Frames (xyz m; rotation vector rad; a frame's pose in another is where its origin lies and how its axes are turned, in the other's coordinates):
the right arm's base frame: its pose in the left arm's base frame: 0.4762 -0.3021 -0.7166 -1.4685 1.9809 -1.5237
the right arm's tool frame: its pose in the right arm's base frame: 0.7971 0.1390 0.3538 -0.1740 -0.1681 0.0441
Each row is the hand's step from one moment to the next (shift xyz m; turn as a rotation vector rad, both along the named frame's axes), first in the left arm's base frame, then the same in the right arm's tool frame.
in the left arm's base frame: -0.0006 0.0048 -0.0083 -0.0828 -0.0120 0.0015
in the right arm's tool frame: -0.0060 0.0070 0.0026 0.0424 0.0521 -0.0498
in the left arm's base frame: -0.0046 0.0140 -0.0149 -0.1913 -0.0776 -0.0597
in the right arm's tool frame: -0.0143 0.0153 0.0000 0.1276 0.1641 -0.0544
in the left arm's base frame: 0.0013 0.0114 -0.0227 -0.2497 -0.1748 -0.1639
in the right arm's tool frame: -0.0161 0.0171 0.0098 0.2119 0.2732 0.0142
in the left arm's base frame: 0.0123 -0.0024 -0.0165 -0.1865 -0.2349 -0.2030
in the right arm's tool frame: -0.0064 0.0042 0.0193 0.2325 0.2566 0.1061
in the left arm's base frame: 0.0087 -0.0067 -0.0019 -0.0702 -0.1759 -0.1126
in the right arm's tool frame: 0.0023 -0.0048 0.0098 0.1572 0.1171 0.1006
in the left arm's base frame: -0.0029 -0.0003 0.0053 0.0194 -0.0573 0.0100
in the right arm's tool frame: 0.0026 -0.0021 -0.0050 0.0463 -0.0246 0.0317
